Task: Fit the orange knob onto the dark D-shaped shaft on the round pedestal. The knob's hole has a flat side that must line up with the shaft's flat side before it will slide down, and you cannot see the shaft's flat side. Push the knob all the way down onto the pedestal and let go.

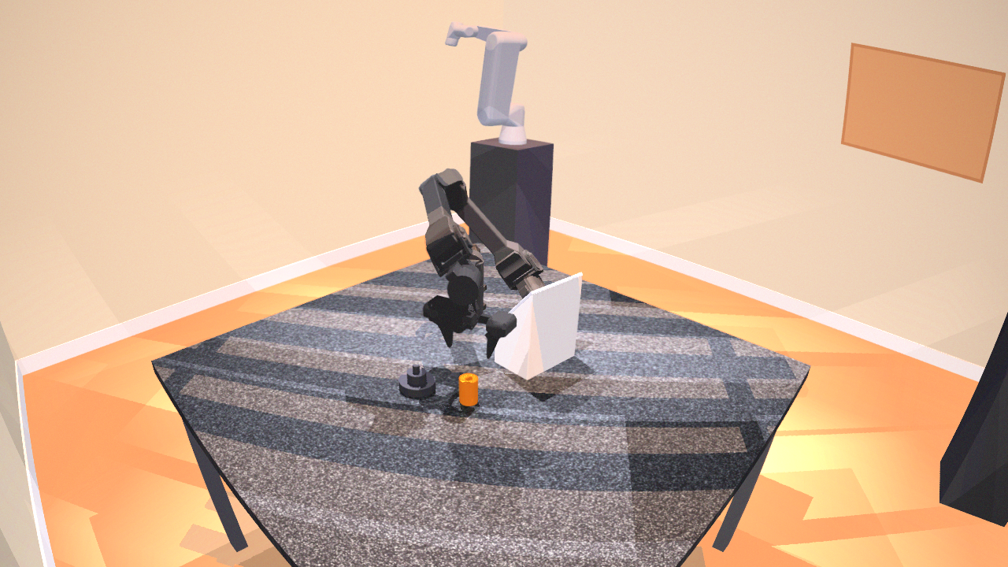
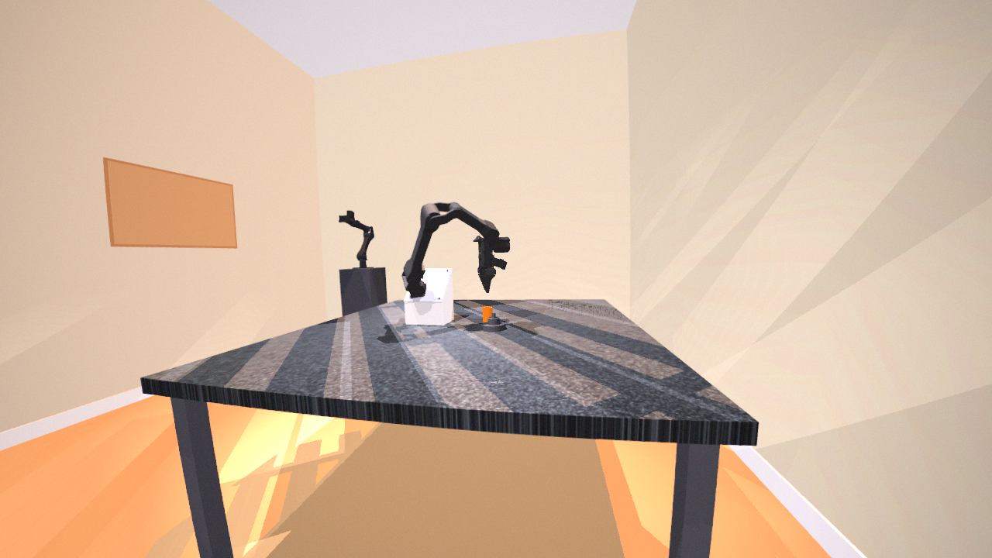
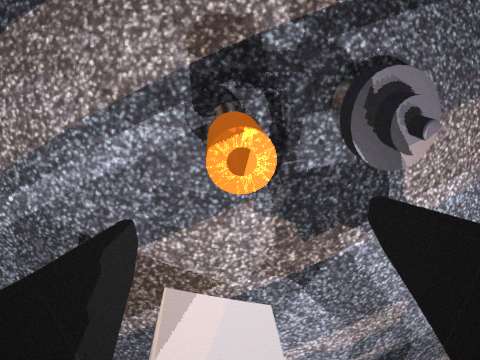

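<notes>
Now: gripper tip 9 cm above the orange knob. The rest, counted from my gripper tip: round pedestal: 12 cm to the right, 9 cm below, 4 cm ahead.
</notes>
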